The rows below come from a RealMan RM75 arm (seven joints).
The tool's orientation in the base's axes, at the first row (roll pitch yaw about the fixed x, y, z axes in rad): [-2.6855, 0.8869, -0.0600]
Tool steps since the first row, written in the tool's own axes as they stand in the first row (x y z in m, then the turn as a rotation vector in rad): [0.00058, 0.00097, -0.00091, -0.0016, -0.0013, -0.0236]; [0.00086, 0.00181, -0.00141, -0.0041, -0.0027, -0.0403]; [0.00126, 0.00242, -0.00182, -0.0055, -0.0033, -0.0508]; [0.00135, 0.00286, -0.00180, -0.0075, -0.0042, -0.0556]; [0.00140, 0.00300, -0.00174, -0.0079, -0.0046, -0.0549]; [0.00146, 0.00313, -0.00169, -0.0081, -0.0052, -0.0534]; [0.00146, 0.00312, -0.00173, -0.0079, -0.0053, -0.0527]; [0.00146, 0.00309, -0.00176, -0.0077, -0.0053, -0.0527]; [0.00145, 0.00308, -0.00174, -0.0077, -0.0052, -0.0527]
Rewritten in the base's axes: [0.00059, -0.00131, -0.00020, 0.0153, -0.0102, 0.0150]; [0.00077, -0.00230, -0.00037, 0.0254, -0.0169, 0.0268]; [0.00106, -0.00304, -0.00062, 0.0318, -0.0214, 0.0340]; [0.00093, -0.00342, -0.00082, 0.0341, -0.0228, 0.0385]; [0.00086, -0.00352, -0.00093, 0.0335, -0.0221, 0.0385]; [0.00081, -0.00361, -0.00104, 0.0326, -0.0208, 0.0380]; [0.00085, -0.00362, -0.00102, 0.0323, -0.0204, 0.0375]; [0.00088, -0.00361, -0.00099, 0.0325, -0.0204, 0.0373]; [0.00086, -0.00359, -0.00099, 0.0324, -0.0205, 0.0373]
